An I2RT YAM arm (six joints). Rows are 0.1 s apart.
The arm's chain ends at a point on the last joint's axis. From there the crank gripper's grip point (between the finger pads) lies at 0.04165 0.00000 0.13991 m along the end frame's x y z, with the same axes.
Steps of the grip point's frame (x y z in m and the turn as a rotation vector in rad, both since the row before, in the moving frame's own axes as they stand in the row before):
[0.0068, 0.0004, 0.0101, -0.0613, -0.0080, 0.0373]
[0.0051, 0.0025, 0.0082, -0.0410, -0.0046, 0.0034]
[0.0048, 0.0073, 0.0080, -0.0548, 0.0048, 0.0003]
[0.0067, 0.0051, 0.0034, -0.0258, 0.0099, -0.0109]
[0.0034, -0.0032, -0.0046, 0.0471, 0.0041, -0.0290]
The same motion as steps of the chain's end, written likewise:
[0.0081, -0.0097, 0.0101, -0.0613, -0.0080, 0.0373]
[0.0058, -0.0034, 0.0081, -0.0410, -0.0046, 0.0034]
[0.0041, -0.0004, 0.0084, -0.0548, 0.0048, 0.0003]
[0.0053, 0.0020, 0.0039, -0.0258, 0.0099, -0.0109]
[0.0029, 0.0046, -0.0042, 0.0471, 0.0041, -0.0290]

